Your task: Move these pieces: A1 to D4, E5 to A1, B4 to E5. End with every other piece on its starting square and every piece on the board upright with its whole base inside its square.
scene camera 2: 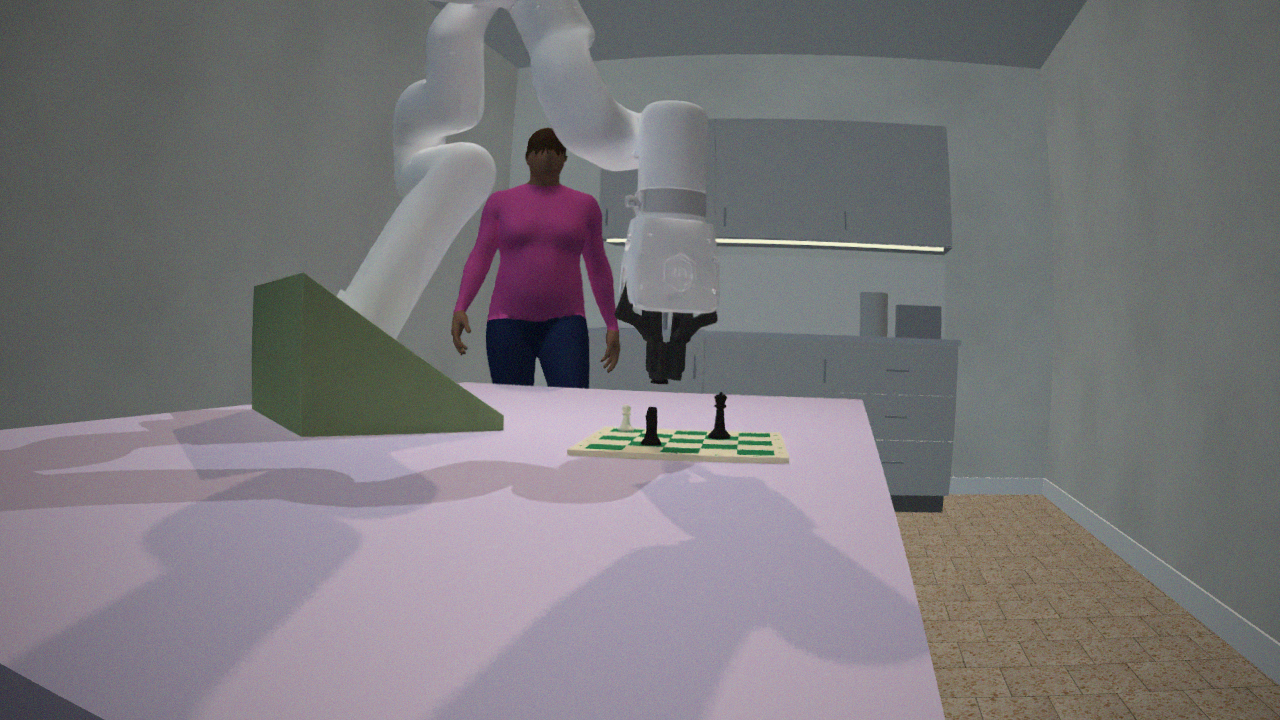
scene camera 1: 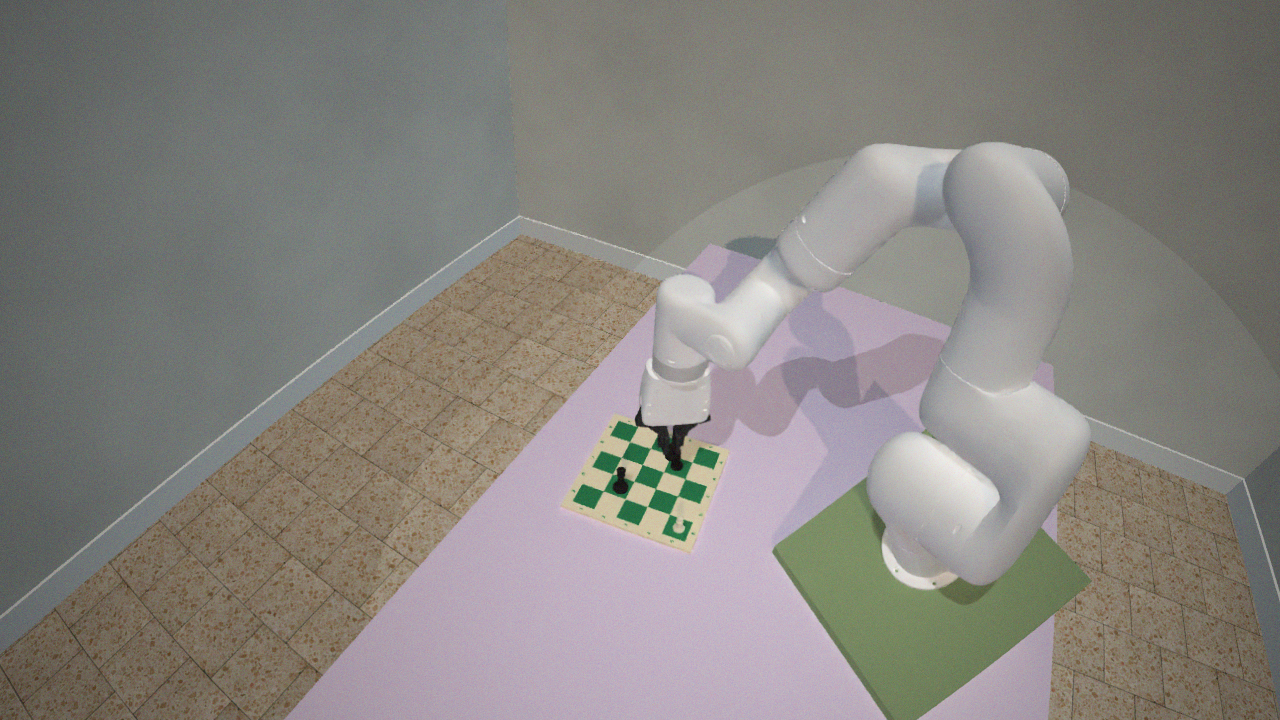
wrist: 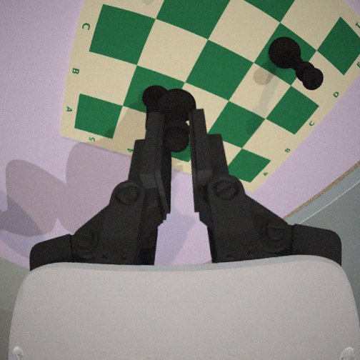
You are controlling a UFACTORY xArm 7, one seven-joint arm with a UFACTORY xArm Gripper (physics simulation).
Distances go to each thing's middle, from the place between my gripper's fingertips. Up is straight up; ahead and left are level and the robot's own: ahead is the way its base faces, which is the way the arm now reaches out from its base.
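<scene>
The chessboard (scene camera 1: 657, 495) first: my gripper is 2 cm to the right of it, 2 cm short of it and 7 cm above it. And there's a black pawn (wrist: 175, 104) that's 1 cm to the left of my hand, 1 cm behind it and 1 cm above it.
</scene>
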